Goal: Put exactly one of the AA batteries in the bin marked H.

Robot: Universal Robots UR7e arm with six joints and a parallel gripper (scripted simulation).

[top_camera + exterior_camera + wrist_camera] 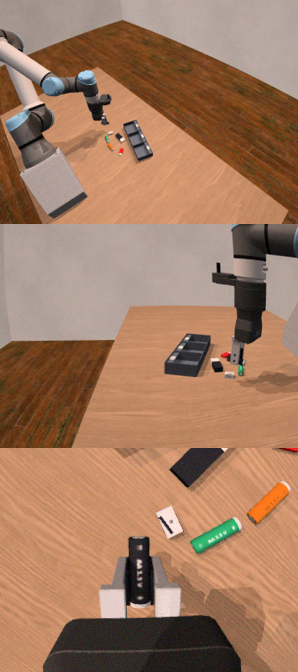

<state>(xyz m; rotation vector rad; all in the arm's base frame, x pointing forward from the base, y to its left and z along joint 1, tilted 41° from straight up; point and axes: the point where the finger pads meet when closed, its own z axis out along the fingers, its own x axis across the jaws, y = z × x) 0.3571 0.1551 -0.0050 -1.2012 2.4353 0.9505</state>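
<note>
The small white piece lies 4 cm to the right of my hand and 7 cm below it. Also, from my hand: black-and-white block (4 cm ahead, 11 cm to the right, 7 cm below); then black AA battery (1 cm below); then green battery (3 cm behind, 7 cm to the right, 7 cm below).
</note>
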